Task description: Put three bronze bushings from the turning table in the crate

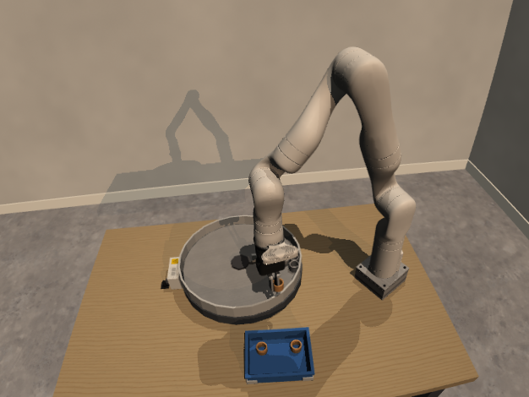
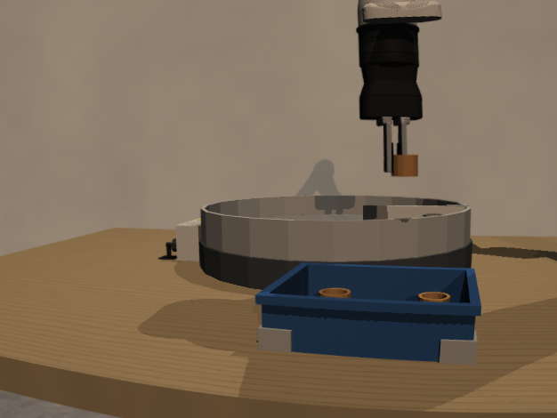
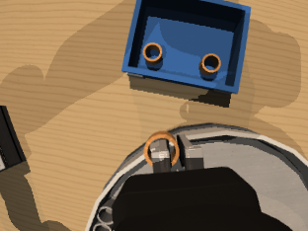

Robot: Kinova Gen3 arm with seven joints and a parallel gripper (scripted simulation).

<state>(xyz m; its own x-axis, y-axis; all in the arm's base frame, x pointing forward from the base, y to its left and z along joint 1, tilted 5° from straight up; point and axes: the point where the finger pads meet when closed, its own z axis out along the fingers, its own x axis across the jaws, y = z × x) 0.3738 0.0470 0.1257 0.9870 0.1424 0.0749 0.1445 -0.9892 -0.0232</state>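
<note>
The blue crate lies 20 mm ahead of my hand, 150 mm to the left of it and 140 mm below it. From my hand the other things lie so: round grey turning table (80 mm ahead, 200 mm to the right, 110 mm below).
</note>
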